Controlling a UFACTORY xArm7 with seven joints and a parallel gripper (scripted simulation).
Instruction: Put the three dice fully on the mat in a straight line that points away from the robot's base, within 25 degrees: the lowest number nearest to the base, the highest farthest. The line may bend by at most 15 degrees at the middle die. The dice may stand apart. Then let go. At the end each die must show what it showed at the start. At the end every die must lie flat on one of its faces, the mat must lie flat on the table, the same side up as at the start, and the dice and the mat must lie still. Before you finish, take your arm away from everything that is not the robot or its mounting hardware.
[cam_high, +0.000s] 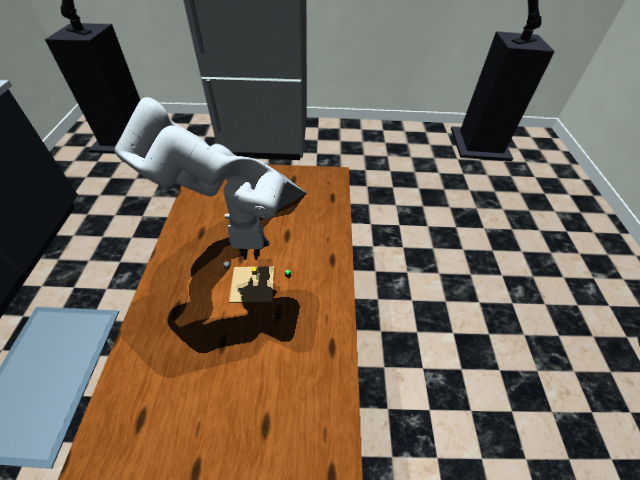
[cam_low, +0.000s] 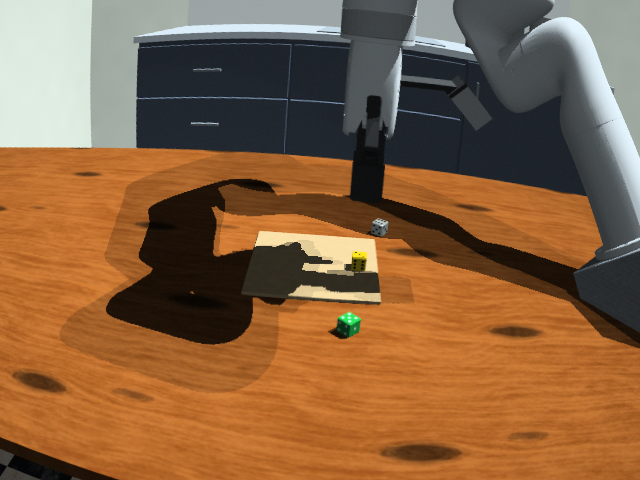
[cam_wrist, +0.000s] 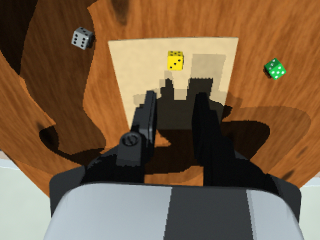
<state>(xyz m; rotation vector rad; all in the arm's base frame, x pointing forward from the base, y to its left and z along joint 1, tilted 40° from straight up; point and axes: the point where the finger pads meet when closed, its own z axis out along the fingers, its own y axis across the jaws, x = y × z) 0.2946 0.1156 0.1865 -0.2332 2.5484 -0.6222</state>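
The green die is 120 mm to the left of my hand and 100 mm below it. Also, from my hand: yellow die: 100 mm below; then white die: 100 mm to the right, 100 mm below, 20 mm behind; then tan mat: 110 mm below, 50 mm ahead.
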